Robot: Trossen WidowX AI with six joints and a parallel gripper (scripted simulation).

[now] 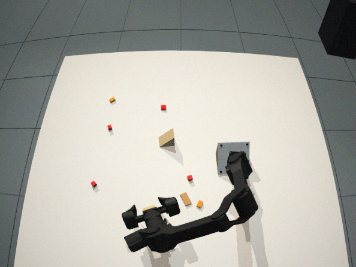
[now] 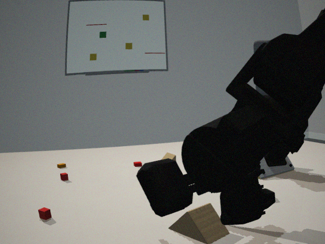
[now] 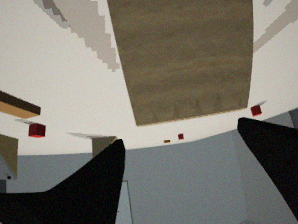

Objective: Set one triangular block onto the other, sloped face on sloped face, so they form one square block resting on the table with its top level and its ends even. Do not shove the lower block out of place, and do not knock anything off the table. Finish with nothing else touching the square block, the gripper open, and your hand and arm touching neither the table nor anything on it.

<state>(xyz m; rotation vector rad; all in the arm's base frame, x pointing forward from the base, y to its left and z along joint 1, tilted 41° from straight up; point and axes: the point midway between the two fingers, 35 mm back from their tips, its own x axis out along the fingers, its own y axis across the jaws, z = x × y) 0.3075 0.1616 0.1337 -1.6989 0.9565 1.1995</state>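
The tan triangular block is 20 mm behind my gripper tip, 40 mm to the left of it and 20 mm below it. From my gripper tip the other things lie so: flat brown brick (140 mm behind, 40 mm to the right, 40 mm below).
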